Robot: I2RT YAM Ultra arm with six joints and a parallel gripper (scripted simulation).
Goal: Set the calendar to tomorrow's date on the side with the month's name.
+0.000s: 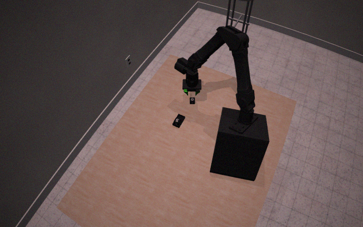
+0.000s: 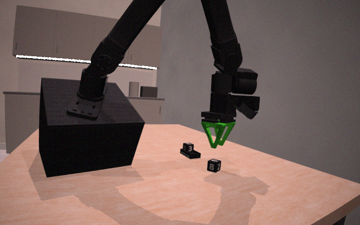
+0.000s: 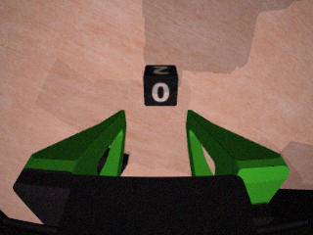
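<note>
Now: hand 60 mm above the black cube. The rest, counted from my hand: black tray 20 mm behind, 150 mm to the left, 70 mm below.
</note>
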